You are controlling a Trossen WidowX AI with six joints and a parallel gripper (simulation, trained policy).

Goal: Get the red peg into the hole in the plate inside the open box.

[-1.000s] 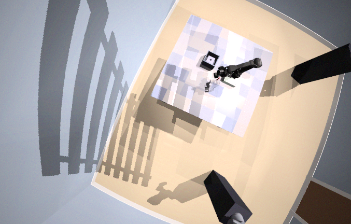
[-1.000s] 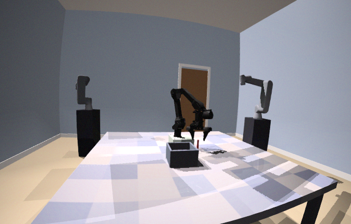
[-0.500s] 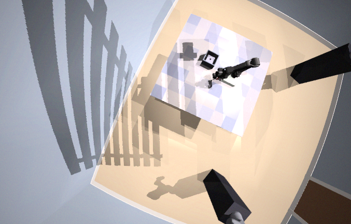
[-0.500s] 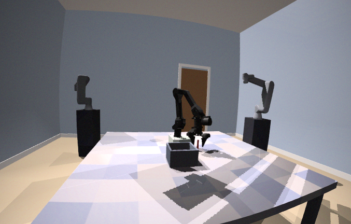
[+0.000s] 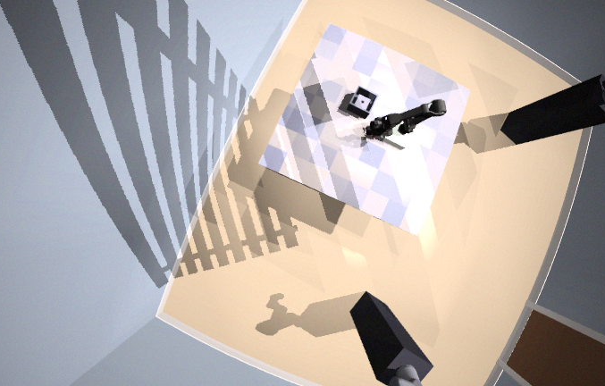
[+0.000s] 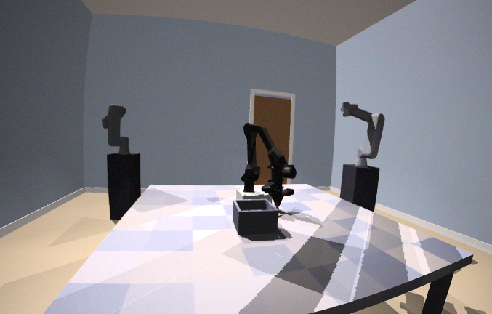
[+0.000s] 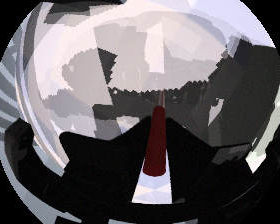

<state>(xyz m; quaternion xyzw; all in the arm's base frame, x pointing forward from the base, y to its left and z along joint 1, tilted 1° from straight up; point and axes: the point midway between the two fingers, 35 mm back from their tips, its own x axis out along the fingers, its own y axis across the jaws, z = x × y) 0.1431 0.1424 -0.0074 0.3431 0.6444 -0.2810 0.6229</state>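
Right now the grey plate is 210 mm ahead of my gripper tip, 140 mm to the right of it and 20 mm above it. Also, from my gripper tip: dark box (210 mm ahead, 140 mm to the right); then red peg (10 mm above).
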